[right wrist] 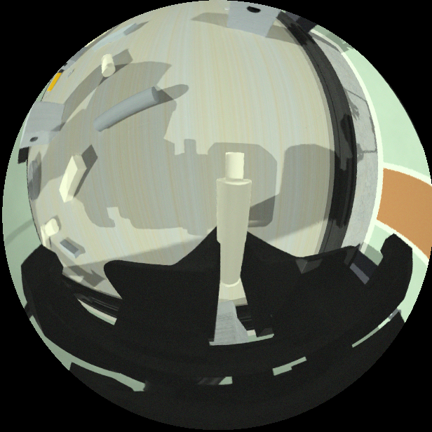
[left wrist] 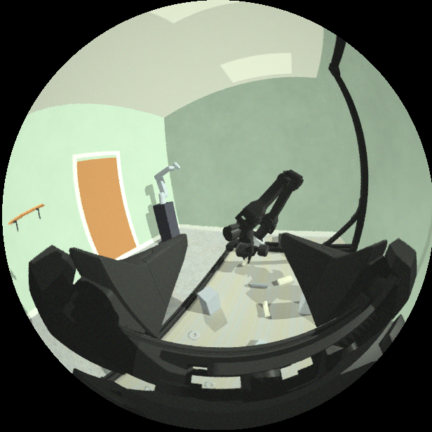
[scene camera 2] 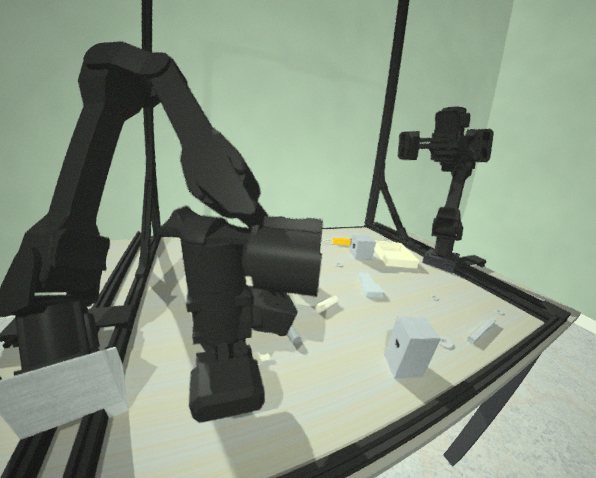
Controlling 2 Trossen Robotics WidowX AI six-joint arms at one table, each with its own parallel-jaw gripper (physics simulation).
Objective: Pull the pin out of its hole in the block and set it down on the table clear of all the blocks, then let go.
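Pixels of known places: left gripper, fingertip midpoint: [scene camera 2: 434, 138]; left arm's base, origin of the base link: [scene camera 2: 442, 254]; right arm's base, origin of the base link: [scene camera 2: 62, 362].
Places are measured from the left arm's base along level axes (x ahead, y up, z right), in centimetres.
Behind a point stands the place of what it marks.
Note:
The cream stepped pin [right wrist: 233, 215] is out of any hole, its narrower end pointing away from the palm. My right gripper [scene camera 2: 227, 390] @[x 73.5, y -1.8, z 11.4 cm] [right wrist: 226, 230] is shut on it, above the table in the left front part of scene camera 2. A small cream end of the pin [scene camera 2: 264, 357] @[x 69.4, y 1.6, z 8.9 cm] shows beside the gripper there; the rest is hidden. A grey block with a hole [scene camera 2: 412, 346] @[x 55.1, y 3.3, z -5.0 cm] [left wrist: 209, 301] [right wrist: 250, 21] stands to the right of that gripper in scene camera 2, apart from the pin. My left gripper [scene camera 2: 446, 145] @[x 35.2, y 31.8, z 3.7 cm] is open and empty, high at the right.
A grey rod [right wrist: 127, 108] lies near the right gripper. Cream pieces [scene camera 2: 327, 304] @[x 49.2, y -2.0, z 12.8 cm] [right wrist: 73, 177], another holed grey block [right wrist: 42, 122], a smaller one [scene camera 2: 362, 247] @[x 20.3, y 0.7, z 20.4 cm] with an orange piece [scene camera 2: 342, 241] @[x 14.3, y -2.1, z 30.9 cm] beside it, and a cream tray [scene camera 2: 410, 261] @[x 13.0, y -1.2, z 7.0 cm] are on the table. Black rails [scene camera 2: 400, 432] @[x 63.9, y -1.9, z -8.3 cm] edge the table.

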